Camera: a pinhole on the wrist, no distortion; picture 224 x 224 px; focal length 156.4 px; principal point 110.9 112.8 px. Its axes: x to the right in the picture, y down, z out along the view. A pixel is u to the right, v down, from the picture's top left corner.
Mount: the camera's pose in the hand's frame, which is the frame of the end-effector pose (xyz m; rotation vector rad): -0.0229 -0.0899 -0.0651 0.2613 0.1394 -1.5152
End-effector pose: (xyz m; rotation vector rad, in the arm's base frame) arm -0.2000 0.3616 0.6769 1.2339 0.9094 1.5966
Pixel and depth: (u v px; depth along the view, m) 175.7 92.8 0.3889
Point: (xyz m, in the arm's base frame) 0.1403 0.3968 0.3909
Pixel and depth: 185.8 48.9 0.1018
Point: -0.1414 0.3512 0.5079
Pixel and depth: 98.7 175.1 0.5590
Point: 0.3119 0.5835 0.6751
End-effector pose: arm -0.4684 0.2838 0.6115 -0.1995 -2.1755 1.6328
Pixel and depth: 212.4 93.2 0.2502
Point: -0.4247 0.0496 0.8605
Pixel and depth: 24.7 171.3 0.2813
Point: -0.6184 0.0753 0.5738
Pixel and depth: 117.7 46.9 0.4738
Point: -0.3572 -0.2056 0.6910
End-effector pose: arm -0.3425 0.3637 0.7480 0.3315 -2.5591 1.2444
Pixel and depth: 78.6 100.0 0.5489
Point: -0.2686 -0.0882 0.5090
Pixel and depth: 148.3 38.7 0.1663
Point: -0.1942 0.2059 0.7900
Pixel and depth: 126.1 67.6 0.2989
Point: -0.1890 0.0900 0.7244
